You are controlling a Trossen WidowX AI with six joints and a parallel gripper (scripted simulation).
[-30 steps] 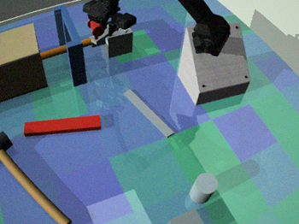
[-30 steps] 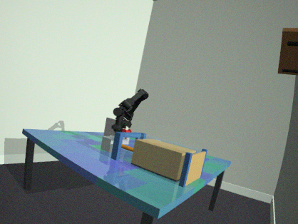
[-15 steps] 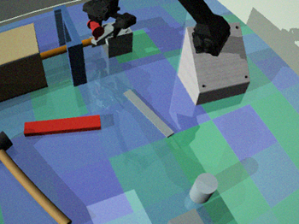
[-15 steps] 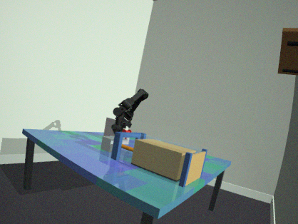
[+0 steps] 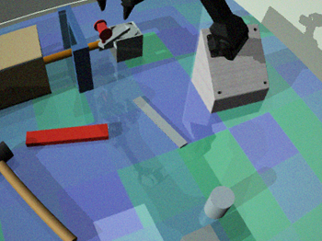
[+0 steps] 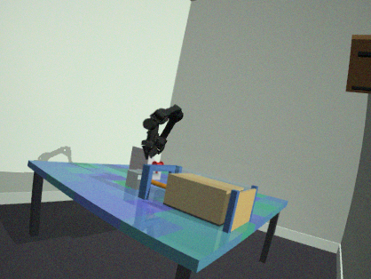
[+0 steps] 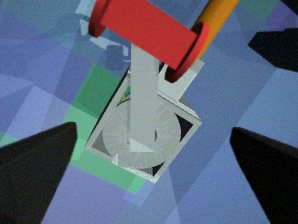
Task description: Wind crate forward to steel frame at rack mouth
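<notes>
My gripper tip is now 40 mm short of the red knob, 40 mm to the right of it and 40 mm above it. Also, from my gripper tip: grey flat bar 50 mm behind, 300 mm to the left, 170 mm below; crank handle 10 mm ahead, 10 mm to the left, 70 mm below; grey winch 50 mm behind, 30 mm to the right, 140 mm below.
</notes>
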